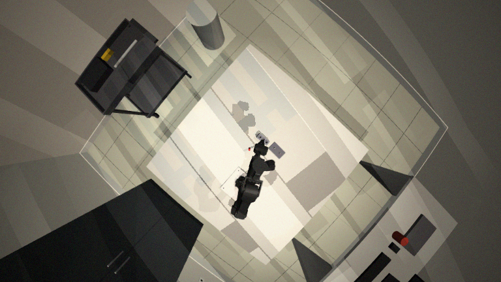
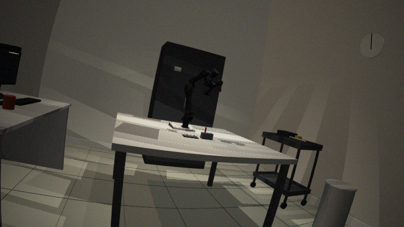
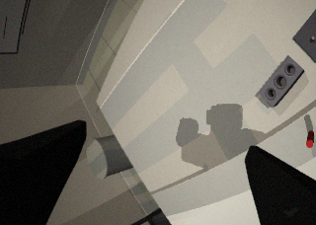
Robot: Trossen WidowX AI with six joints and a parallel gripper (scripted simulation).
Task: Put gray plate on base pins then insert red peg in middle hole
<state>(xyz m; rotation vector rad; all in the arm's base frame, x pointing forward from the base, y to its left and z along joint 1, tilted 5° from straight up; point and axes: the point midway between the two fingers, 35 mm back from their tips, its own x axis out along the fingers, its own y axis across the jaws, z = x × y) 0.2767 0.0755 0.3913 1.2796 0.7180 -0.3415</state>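
My gripper tip is 20 mm short of the gray plate, 30 mm to the left of it and 330 mm above it. From my gripper tip the other things lie so: red peg: 90 mm behind, 10 mm to the left, 330 mm below; then dark base: 10 mm ahead, 170 mm to the right, 360 mm below.
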